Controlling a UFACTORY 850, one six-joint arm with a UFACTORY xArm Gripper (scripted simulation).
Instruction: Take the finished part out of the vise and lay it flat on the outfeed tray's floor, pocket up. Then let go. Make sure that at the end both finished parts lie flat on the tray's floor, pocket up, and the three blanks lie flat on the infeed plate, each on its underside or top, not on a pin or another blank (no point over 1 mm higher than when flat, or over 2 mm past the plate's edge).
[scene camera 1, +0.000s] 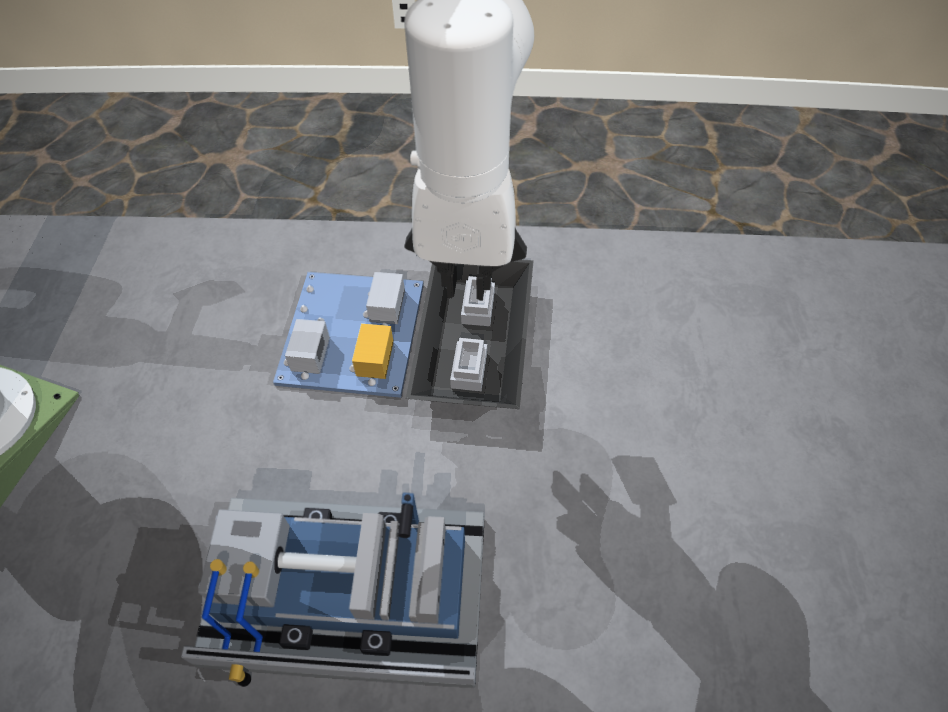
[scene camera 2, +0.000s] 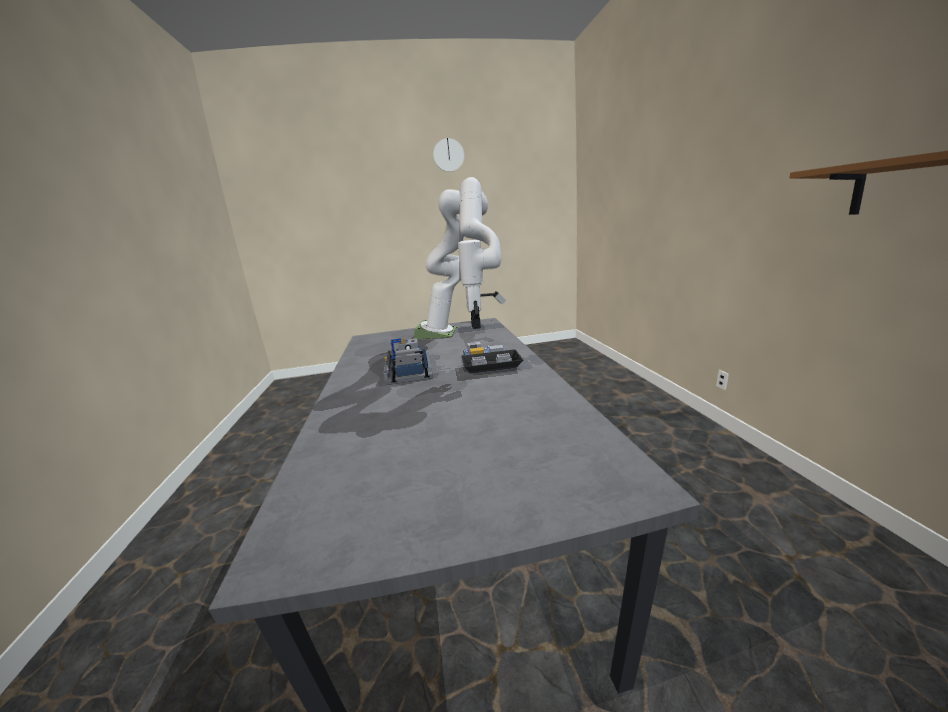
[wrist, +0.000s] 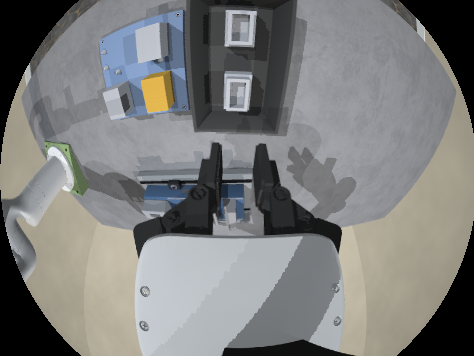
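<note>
Through scene camera 1 I can see my gripper (scene camera 1: 466, 289) and a brass block (scene camera 1: 373, 349). The wrist view gives me a vise base (wrist: 153, 192) together with a blue fixture plate (wrist: 121, 53), and it also shows the block (wrist: 158, 92) and my gripper (wrist: 238, 156).
</note>
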